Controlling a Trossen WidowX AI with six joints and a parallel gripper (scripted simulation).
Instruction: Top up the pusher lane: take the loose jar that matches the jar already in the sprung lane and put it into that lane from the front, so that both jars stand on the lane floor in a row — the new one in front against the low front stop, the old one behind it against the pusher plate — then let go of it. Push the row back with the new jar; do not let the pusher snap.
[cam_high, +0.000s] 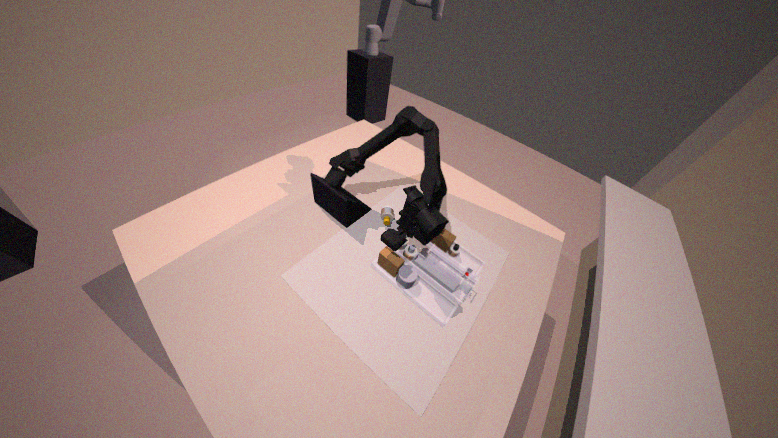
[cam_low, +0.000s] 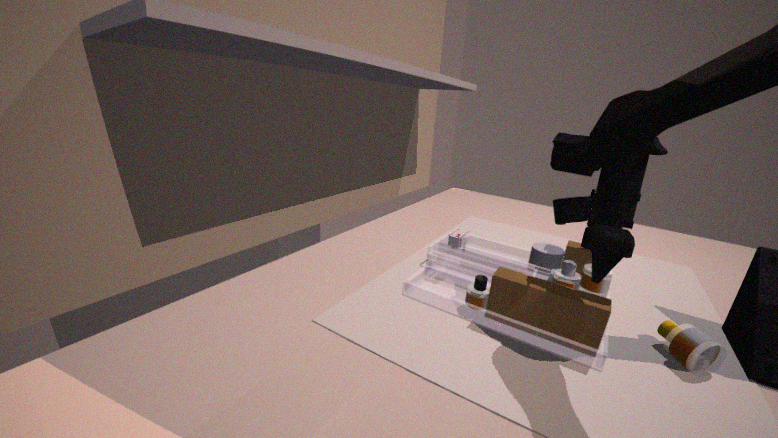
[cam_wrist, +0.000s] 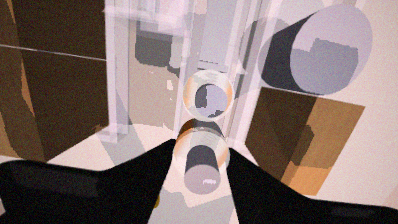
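Right now my gripper tip is 10 cm short of the grey cylinder, 7 cm to the left of it and 3 cm above it. The rest, counted from my gripper tip: clear lane rack 15 cm ahead, 4 cm to the left, 4 cm below.
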